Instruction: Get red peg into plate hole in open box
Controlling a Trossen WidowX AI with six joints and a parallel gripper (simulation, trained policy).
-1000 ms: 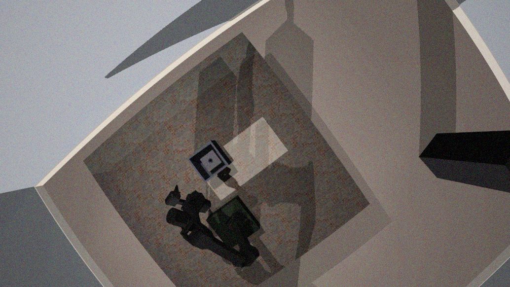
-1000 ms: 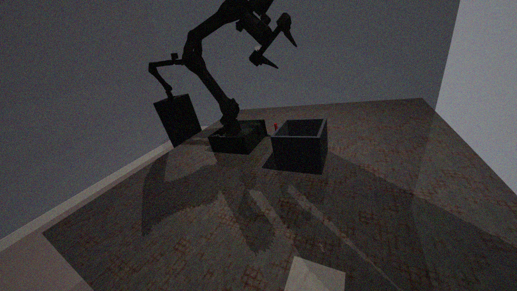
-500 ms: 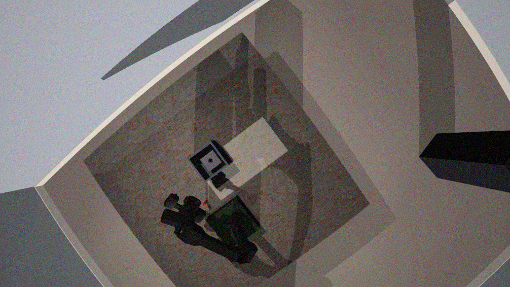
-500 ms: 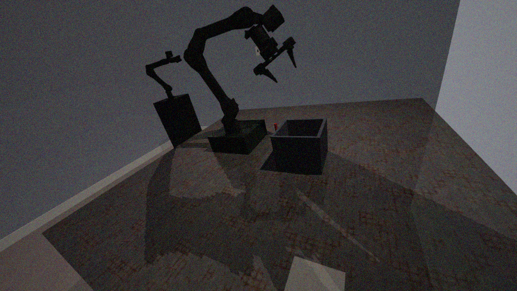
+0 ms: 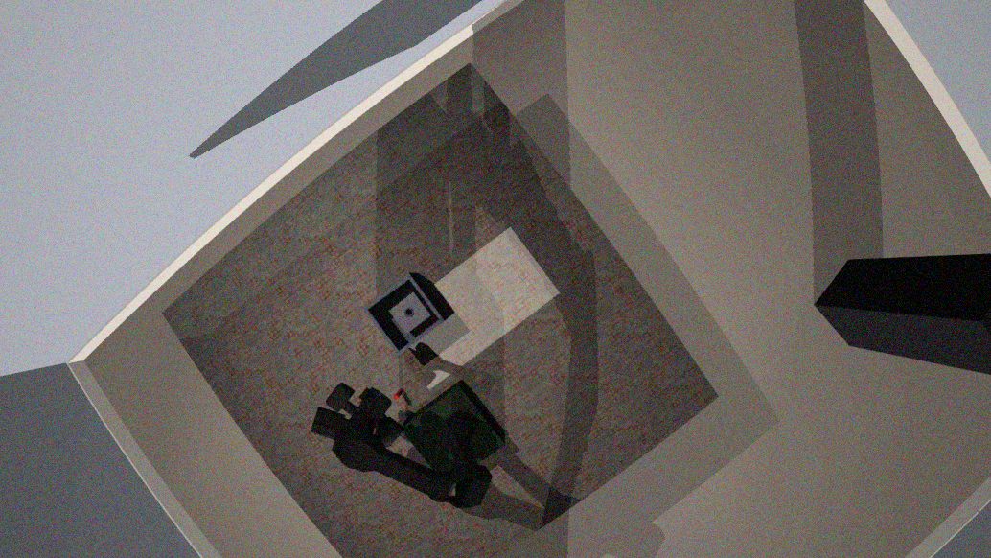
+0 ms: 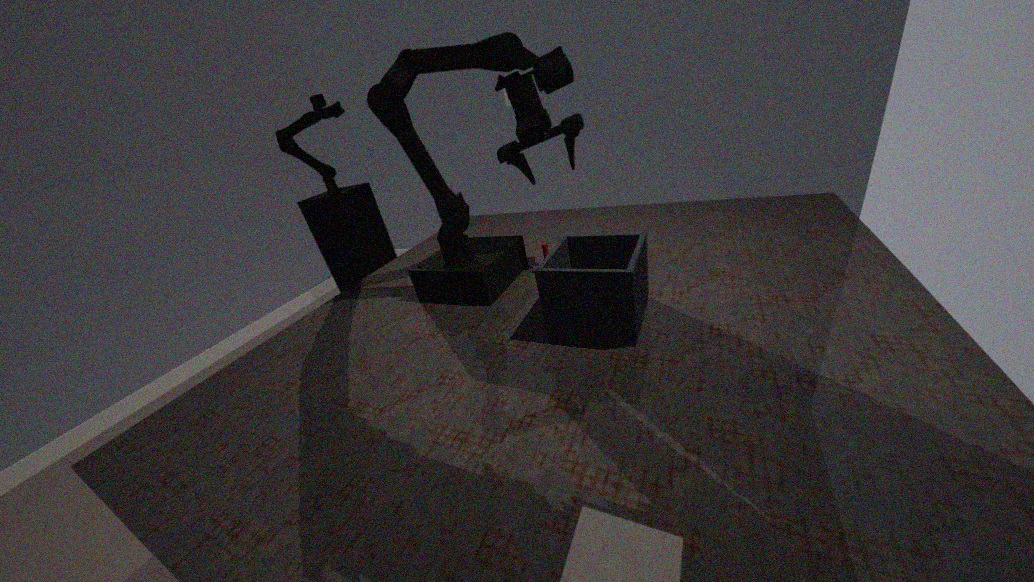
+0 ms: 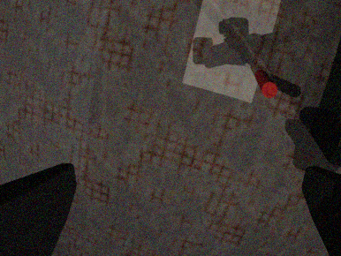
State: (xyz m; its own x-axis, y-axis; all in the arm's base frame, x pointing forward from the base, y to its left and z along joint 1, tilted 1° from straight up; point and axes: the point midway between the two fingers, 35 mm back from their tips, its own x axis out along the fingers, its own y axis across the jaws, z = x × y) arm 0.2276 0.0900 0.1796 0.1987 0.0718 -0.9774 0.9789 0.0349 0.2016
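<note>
Right now the red peg is 19 cm below my gripper tip, 5 cm behind it and 1 cm to the right of it. The rest, counted from my gripper tip: grey plate (21 cm to the right, 19 cm below, 9 cm ahead).
</note>
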